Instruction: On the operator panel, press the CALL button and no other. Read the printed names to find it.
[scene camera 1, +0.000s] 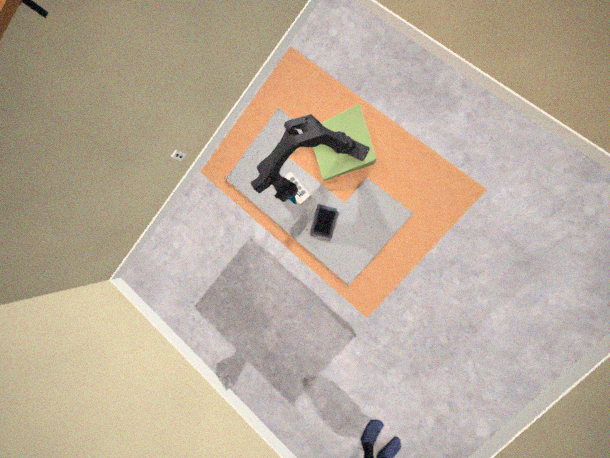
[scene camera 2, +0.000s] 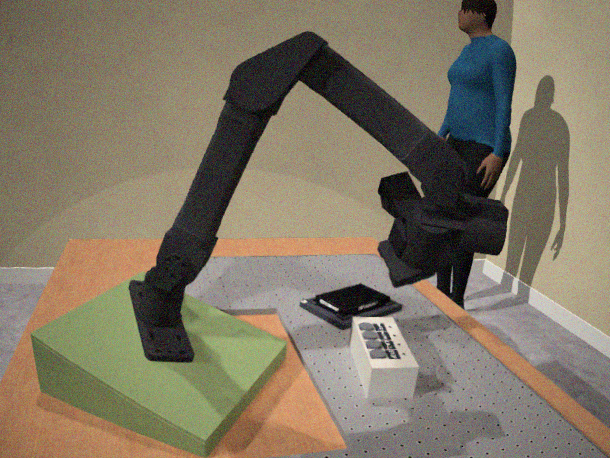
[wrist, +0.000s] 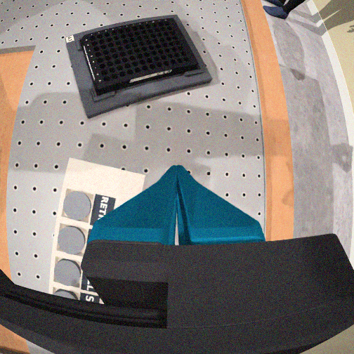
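Pixels of known places: gripper, fingertip midpoint: (scene camera 1: 295, 203) (scene camera 2: 404, 279); arm's base, link origin: (scene camera 1: 349, 146) (scene camera 2: 157, 320).
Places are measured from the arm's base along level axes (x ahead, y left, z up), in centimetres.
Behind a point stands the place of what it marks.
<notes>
The operator panel is a white box (scene camera 1: 303, 197) @(z -0.7, x 33.2, y -8.3 cm) (scene camera 2: 391, 381) @(z -2.9, x 27.7, y -22.3 cm) (wrist: 107, 176) with a row of round grey buttons, each beside a dark printed label. In the wrist view the top button (wrist: 77, 205) has a label (wrist: 103, 202) starting "RET". A lower label (wrist: 89, 285) shows a final "L", and the one below it (wrist: 89, 298) starts with "S". The other lettering is hidden by my gripper, so I cannot read CALL. My gripper (wrist: 176, 174) is shut and empty, its teal fingertips above and to the right of the panel in the wrist view. Scene camera 2 hides the fingertips behind the gripper body.
A black well plate (scene camera 1: 325, 221) @(z -3.3, x 38.6, y 7.8 cm) (scene camera 2: 354, 298) @(z -3.3, x 38.7, y 6.3 cm) (wrist: 140, 52) sits on a dark holder near the panel, on the grey perforated board (scene camera 1: 380, 225) @(z -5.9, x 26.7, y 33.5 cm) (scene camera 2: 350, 425) @(z -5.9, x 19.4, y -25.8 cm) (wrist: 225, 145). My arm stands on a green wedge (scene camera 1: 345, 120) @(z 0.5, x -10.4, y -7.9 cm) (scene camera 2: 225, 380) @(z -3.4, x 6.5, y -13.6 cm). A person (scene camera 2: 480, 95) stands beyond the orange table.
</notes>
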